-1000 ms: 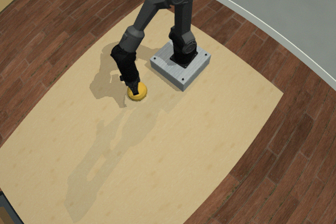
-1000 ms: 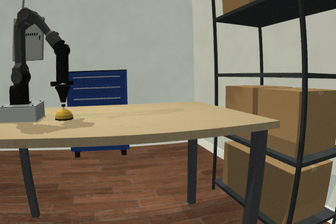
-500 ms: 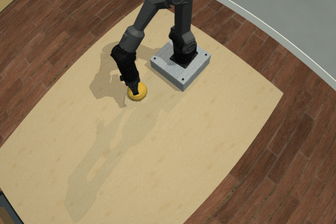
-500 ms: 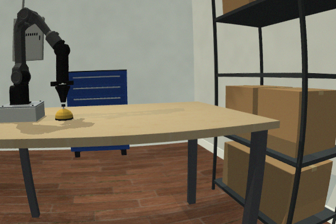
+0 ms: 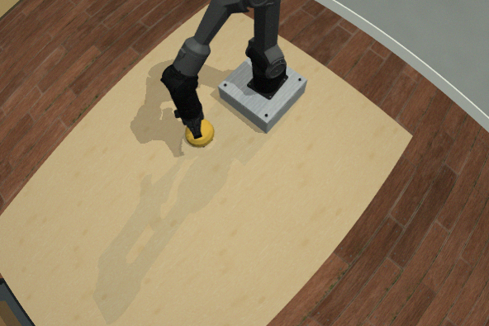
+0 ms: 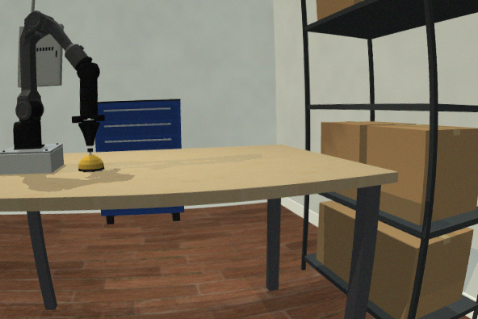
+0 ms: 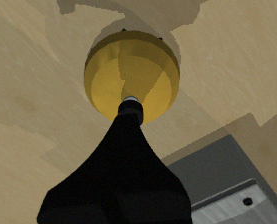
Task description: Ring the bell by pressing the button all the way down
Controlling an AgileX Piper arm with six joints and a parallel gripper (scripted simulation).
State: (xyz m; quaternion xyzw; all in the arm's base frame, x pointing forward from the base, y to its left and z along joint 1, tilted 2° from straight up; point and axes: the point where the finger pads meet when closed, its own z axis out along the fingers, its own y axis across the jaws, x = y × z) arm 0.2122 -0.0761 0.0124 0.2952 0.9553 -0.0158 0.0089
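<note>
Now: the button 2 cm below my hand. From my hand the other things lie so: yellow dome bell 4 cm below.
</note>
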